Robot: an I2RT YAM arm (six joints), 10 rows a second.
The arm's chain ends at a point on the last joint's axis. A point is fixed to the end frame.
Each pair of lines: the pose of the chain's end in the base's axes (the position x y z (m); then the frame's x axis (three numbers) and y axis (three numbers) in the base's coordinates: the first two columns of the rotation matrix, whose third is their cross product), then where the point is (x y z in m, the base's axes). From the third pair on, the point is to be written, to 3 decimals.
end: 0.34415 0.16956 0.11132 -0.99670 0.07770 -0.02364 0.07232 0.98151 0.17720
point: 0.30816 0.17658 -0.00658
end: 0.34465 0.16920 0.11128 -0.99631 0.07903 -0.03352 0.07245 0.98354 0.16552
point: 0.30973 0.17480 -0.00702
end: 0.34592 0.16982 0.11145 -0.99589 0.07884 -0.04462 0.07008 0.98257 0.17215
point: 0.312 0.176 -0.007
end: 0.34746 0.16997 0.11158 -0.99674 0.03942 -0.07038 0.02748 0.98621 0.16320
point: 0.317 0.174 -0.008
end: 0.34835 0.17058 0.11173 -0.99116 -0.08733 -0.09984 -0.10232 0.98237 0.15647
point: 0.321 0.170 -0.009
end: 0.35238 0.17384 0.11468 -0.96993 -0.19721 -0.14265 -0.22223 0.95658 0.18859
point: 0.330 0.175 -0.007
